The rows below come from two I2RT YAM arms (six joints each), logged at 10 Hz.
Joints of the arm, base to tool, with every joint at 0 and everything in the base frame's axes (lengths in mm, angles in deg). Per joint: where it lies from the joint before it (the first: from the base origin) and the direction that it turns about. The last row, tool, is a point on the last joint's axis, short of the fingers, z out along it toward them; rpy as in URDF.
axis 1: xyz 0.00 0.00 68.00 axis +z
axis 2: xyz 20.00 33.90 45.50 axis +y
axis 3: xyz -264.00 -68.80 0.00 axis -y
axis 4: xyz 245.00 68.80 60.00 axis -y
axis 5: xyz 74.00 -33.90 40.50 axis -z
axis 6: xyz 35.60 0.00 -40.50 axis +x
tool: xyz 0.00 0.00 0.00 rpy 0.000 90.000 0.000
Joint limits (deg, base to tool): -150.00..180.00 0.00..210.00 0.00..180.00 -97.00..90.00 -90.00..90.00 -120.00..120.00
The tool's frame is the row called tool.
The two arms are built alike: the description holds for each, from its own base.
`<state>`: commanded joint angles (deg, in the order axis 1, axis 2, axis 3, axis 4, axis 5, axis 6); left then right.
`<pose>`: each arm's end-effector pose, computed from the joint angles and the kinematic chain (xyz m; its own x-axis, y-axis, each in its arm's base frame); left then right.
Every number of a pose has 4 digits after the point.
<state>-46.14 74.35 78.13 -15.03 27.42 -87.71 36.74 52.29 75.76 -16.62 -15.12 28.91</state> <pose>0.1911 -0.2225 0.4231 -0.9576 -0.2835 0.0506 -0.0970 0.1521 -0.9836 0.1282 0.1073 0.4879 -0.2958 0.3616 -0.8842 -0.7334 0.5071 0.4528</pose>
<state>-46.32 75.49 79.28 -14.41 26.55 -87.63 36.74 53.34 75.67 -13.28 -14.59 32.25</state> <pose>0.1946 -0.2268 0.4256 -0.9548 -0.2943 0.0417 -0.0879 0.1456 -0.9854 0.1335 0.1109 0.4909 -0.3087 0.4140 -0.8563 -0.7254 0.4798 0.4935</pose>
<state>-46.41 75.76 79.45 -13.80 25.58 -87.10 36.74 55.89 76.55 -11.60 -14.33 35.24</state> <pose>0.1958 -0.2280 0.4264 -0.9513 -0.3072 0.0259 -0.0730 0.1429 -0.9870 0.1447 0.1190 0.4917 -0.3444 0.4406 -0.8290 -0.7061 0.4604 0.5380</pose>
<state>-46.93 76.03 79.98 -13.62 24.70 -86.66 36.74 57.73 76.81 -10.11 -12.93 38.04</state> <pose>0.1949 -0.2303 0.4286 -0.9501 -0.3118 0.0126 -0.0595 0.1411 -0.9882 0.1542 0.1250 0.4905 -0.3700 0.4733 -0.7994 -0.6757 0.4535 0.5812</pose>
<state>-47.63 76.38 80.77 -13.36 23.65 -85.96 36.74 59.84 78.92 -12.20 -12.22 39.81</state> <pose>0.1935 -0.2334 0.4320 -0.9488 -0.3156 -0.0072 -0.0383 0.1378 -0.9897 0.1616 0.1300 0.4916 -0.4084 0.4760 -0.7789 -0.6399 0.4592 0.6162</pose>
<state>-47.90 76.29 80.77 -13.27 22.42 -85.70 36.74 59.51 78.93 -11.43 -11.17 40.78</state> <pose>0.1928 -0.2337 0.4326 -0.9436 -0.3306 -0.0160 -0.0318 0.1386 -0.9898 0.1602 0.1282 0.4942 -0.3994 0.5015 -0.7675 -0.6335 0.4541 0.6264</pose>
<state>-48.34 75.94 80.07 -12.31 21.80 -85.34 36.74 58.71 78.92 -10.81 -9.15 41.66</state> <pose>0.1908 -0.2343 0.4318 -0.9426 -0.3328 -0.0278 -0.0181 0.1338 -0.9908 0.1567 0.1240 0.4979 -0.3783 0.5365 -0.7543 -0.6221 0.4560 0.6364</pose>
